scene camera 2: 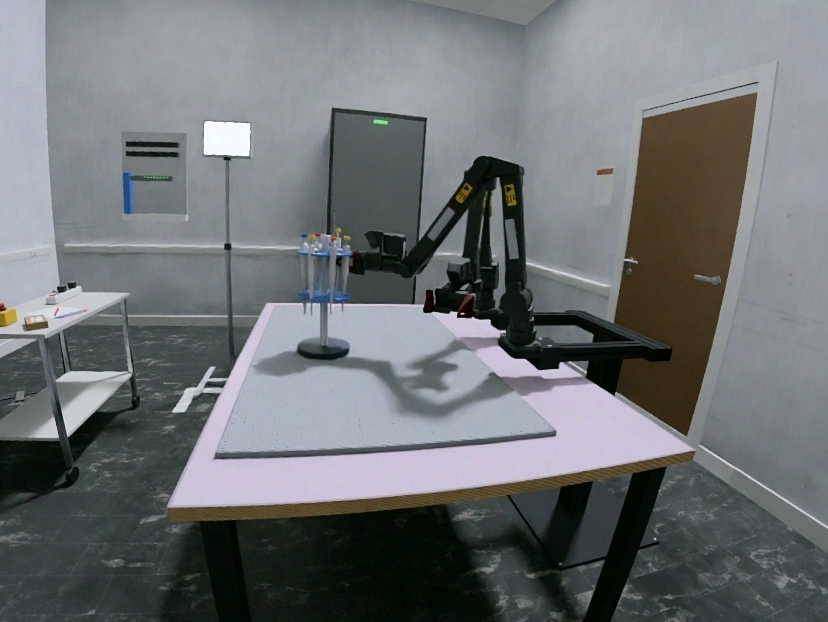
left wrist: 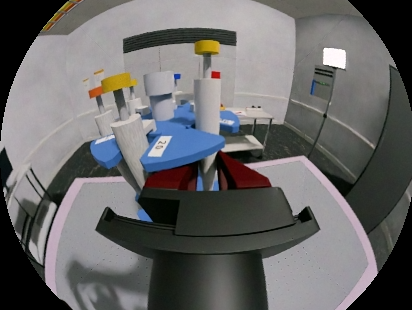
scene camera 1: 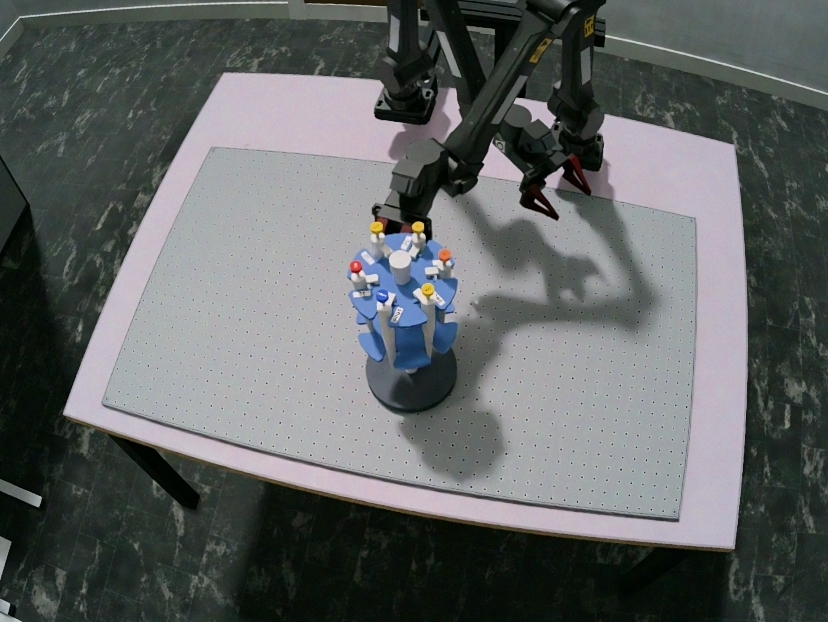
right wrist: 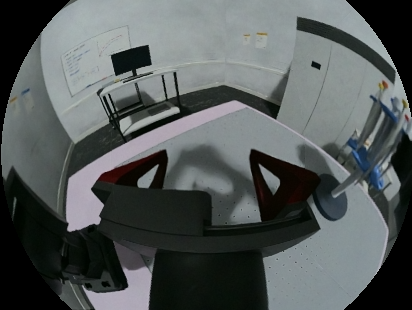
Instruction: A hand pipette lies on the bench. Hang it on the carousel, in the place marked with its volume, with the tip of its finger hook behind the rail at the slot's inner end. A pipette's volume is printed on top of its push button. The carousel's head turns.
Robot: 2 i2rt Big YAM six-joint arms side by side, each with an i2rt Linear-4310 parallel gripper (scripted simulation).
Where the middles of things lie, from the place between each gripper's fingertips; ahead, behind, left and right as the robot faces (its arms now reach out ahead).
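I see the orange-button pipette [left wrist: 103,120] 2 cm below my left hand, 1 cm ahead of it and 9 cm to the left of it. My right hand [scene camera 1: 574,206], counted from the pipette, is 70 mm below it, 310 mm short of it and 160 mm to the left of it.
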